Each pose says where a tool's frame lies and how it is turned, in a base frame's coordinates. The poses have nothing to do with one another.
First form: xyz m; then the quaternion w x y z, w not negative.
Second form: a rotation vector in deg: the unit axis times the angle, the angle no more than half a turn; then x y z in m. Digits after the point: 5 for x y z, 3 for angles.
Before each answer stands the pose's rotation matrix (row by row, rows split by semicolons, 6 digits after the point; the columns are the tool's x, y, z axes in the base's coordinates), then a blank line. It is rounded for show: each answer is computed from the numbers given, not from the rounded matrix.
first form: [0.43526 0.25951 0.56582 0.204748 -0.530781 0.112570 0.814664]
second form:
-0.352699 -0.453102 -0.818720; 0.214102 -0.890812 0.400766; -0.910914 -0.033939 0.411199

[-84.795 17.984 130.147 0.43526 0.25951 0.56582]
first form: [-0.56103 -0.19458 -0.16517 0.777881 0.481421 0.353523 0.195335]
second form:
0.673731 0.036492 0.738075; 0.644282 0.460156 -0.610866; -0.361921 0.887088 0.286510

[59.653 43.805 24.204 -0.56103 -0.19458 -0.16517]
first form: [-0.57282 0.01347 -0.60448 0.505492 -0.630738 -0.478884 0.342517]
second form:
0.306705 0.257821 -0.916221; 0.950380 -0.030296 0.309614; 0.052067 -0.965717 -0.254320

[-87.189 -66.198 47.347 -0.57282 0.01347 -0.60448]
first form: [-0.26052 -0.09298 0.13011 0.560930 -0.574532 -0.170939 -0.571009]
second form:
0.289458 0.837011 0.464356; -0.444172 -0.312275 0.839759; 0.847895 -0.449329 0.281386

[-77.561 -23.076 -77.085 -0.26052 -0.09298 0.13011]
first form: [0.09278 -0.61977 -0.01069 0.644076 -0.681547 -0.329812 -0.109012]
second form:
0.758681 0.589989 -0.276254; 0.309141 0.047220 0.949843; 0.573442 -0.806029 -0.146565

[-88.924 -43.032 -14.223 0.09278 -0.61977 -0.01069]
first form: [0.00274 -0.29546 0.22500 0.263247 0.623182 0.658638 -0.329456]
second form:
-0.084690 0.994359 -0.063853; 0.647446 0.006206 -0.762086; -0.757391 -0.105883 -0.644320

[96.555 102.049 -51.046 0.00274 -0.29546 0.22500]
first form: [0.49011 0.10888 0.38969 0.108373 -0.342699 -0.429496 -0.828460]
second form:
-0.741625 0.473941 0.474733; 0.114810 -0.607577 0.785919; 0.660916 0.637362 0.396181

[-57.762 -72.391 -139.637 0.49011 0.10888 0.38969]
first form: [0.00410 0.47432 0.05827 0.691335 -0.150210 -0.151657 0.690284]
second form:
0.001015 -0.908875 -0.417067; 0.999997 0.001889 -0.001682; 0.002316 -0.417064 0.908874

[-19.236 -19.421 88.398 0.00410 0.47432 0.05827]
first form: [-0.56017 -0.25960 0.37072 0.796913 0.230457 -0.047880 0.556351]
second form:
0.376362 -0.908796 0.180118; 0.864658 0.274726 -0.420585; 0.332742 0.314032 0.889194

[28.355 -5.891 68.453 -0.56017 -0.25960 0.37072]
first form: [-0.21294 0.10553 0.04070 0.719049 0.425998 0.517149 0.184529]
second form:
0.397012 0.175238 0.900929; 0.705980 0.568949 -0.421769; -0.586493 0.803485 0.102165

[53.972 65.520 23.379 -0.21294 0.10553 0.04070]
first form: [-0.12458 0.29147 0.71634 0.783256 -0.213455 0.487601 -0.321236]
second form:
0.318106 0.295058 0.900971; -0.711382 0.702489 0.021110; -0.626694 -0.647650 0.433365

[-26.396 60.298 -39.725 -0.12458 0.29147 0.71634]
